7 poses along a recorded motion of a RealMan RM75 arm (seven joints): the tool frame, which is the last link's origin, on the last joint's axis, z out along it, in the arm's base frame.
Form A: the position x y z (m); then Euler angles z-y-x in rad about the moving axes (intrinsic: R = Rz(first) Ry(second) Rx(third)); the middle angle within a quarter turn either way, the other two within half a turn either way.
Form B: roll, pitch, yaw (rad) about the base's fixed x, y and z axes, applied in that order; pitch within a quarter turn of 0, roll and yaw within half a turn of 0; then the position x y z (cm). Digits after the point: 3 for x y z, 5 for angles.
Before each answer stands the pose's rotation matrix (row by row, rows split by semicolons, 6 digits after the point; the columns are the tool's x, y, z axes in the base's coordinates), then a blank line. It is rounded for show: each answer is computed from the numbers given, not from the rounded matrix.
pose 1, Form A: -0.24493, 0.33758, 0.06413, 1.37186, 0.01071, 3.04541
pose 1, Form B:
0.197615 0.975950 0.092034; 0.980221 -0.195705 -0.029429; -0.010710 0.096029 -0.995321

3.04541, 0.01071, 1.37186, -24.493, 33.758, 6.413
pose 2, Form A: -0.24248, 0.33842, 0.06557, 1.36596, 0.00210, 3.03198
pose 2, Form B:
0.203406 0.973265 0.106682; 0.979092 -0.201961 -0.024295; -0.002100 0.109393 -0.993996

3.03198, 0.00210, 1.36596, -24.248, 33.842, 6.557
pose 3, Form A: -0.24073, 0.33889, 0.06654, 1.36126, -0.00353, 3.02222
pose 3, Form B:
0.208005 0.971079 0.117214; 0.978121 -0.206937 -0.021343; 0.003530 0.119089 -0.992877

3.02222, -0.00353, 1.36126, -24.073, 33.889, 6.654
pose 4, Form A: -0.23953, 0.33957, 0.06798, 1.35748, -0.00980, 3.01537
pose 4, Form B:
0.211692 0.969298 0.125093; 0.977287 -0.211224 -0.017149; 0.009800 0.125882 -0.991997

3.01537, -0.00980, 1.35748, -23.953, 33.957, 6.798
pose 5, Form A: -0.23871, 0.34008, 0.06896, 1.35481, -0.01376, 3.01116
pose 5, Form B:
0.214291 0.968085 0.129965; 0.976673 -0.214239 -0.014548; 0.013760 0.130051 -0.991412

3.01116, -0.01376, 1.35481, -23.871, 34.008, 6.896
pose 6, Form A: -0.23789, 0.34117, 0.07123, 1.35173, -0.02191, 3.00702
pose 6, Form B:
0.217266 0.966637 0.135678; 0.975867 -0.218223 -0.007966; 0.021908 0.134135 -0.990721

3.00702, -0.02191, 1.35173, -23.789, 34.117, 7.123
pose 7, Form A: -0.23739, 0.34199, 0.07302, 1.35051, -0.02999, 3.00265
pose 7, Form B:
0.218411 0.965523 0.141638; 0.975396 -0.220456 -0.001284; 0.029986 0.138434 -0.989918

3.00265, -0.02999, 1.35051, -23.739, 34.199, 7.302
